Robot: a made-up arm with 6 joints. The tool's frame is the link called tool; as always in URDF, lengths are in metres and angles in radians. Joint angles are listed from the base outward.
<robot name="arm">
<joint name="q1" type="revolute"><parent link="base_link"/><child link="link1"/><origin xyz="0.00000 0.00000 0.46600" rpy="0.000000 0.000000 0.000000"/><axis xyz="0 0 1"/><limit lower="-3.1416" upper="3.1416"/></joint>
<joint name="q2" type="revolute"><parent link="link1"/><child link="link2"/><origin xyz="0.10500 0.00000 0.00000" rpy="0.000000 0.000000 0.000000"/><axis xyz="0 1 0"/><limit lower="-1.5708" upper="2.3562"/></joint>
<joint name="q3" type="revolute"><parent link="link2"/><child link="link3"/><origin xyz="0.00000 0.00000 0.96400" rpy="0.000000 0.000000 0.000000"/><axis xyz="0 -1 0"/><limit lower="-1.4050" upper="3.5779"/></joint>
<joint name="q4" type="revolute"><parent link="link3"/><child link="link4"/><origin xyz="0.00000 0.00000 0.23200" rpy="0.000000 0.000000 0.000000"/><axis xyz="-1 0 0"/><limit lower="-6.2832" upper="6.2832"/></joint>
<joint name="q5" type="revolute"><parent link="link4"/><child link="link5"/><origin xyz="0.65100 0.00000 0.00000" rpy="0.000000 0.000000 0.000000"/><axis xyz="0 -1 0"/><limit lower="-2.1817" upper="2.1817"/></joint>
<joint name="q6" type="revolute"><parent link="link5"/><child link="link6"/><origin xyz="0.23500 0.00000 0.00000" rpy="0.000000 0.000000 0.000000"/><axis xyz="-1 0 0"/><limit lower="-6.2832" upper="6.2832"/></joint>
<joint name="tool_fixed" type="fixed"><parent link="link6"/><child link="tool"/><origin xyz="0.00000 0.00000 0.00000" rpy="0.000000 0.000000 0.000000"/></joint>
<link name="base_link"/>
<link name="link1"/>
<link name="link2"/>
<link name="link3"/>
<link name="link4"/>
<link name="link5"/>
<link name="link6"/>
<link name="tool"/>
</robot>
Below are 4 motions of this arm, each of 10 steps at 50 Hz.
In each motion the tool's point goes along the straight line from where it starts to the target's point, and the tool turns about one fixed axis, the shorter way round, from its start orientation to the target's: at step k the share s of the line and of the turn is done. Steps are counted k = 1, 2, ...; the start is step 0. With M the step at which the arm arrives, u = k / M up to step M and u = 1 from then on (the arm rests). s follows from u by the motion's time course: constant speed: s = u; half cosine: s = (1 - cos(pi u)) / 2; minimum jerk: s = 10 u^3 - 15 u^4 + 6 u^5.
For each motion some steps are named. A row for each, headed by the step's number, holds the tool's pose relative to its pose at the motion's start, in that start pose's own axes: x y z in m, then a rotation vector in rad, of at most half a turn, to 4 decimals.
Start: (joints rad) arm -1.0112 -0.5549 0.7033 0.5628 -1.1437 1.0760
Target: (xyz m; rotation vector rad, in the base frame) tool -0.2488 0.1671 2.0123 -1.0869 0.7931 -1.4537
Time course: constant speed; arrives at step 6
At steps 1, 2, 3, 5, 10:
1: -0.0069 -0.0027 -0.0049 0.0064 0.0012 -0.0074
2: -0.0137 -0.0053 -0.0097 0.0127 0.0025 -0.0148
3: -0.0206 -0.0080 -0.0146 0.0191 0.0037 -0.0222
5: -0.0343 -0.0133 -0.0243 0.0319 0.0062 -0.0370
10: -0.0412 -0.0159 -0.0291 0.0382 0.0075 -0.0444

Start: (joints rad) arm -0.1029 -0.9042 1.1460 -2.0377 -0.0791 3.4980
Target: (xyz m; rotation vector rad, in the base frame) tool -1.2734 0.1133 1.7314 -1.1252 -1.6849 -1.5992
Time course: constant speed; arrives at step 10
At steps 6, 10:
6: -0.0030 -0.0060 -0.0201 -0.0519 -0.0457 -0.0151
10: -0.0050 -0.0099 -0.0335 -0.0866 -0.0761 -0.0252

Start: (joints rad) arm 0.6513 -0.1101 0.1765 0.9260 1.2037 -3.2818
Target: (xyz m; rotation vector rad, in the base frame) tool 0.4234 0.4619 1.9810 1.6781 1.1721 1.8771
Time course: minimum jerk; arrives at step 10
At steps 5, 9, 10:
5: -0.0227 0.0198 0.0139 -0.0339 -0.0407 0.0027
9: -0.0450 0.0393 0.0275 -0.0672 -0.0806 0.0054
10: -0.0454 0.0397 0.0278 -0.0678 -0.0813 0.0054

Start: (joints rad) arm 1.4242 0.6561 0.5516 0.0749 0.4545 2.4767
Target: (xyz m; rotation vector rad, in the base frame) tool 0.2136 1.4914 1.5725 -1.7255 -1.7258 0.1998
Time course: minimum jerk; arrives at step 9
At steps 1, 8, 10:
1: -0.0005 -0.0008 -0.0011 0.0005 0.0001 0.0000
8: -0.0396 -0.0671 -0.0984 0.0417 0.0087 -0.0001
10: -0.0401 -0.0679 -0.0995 0.0422 0.0088 -0.0001

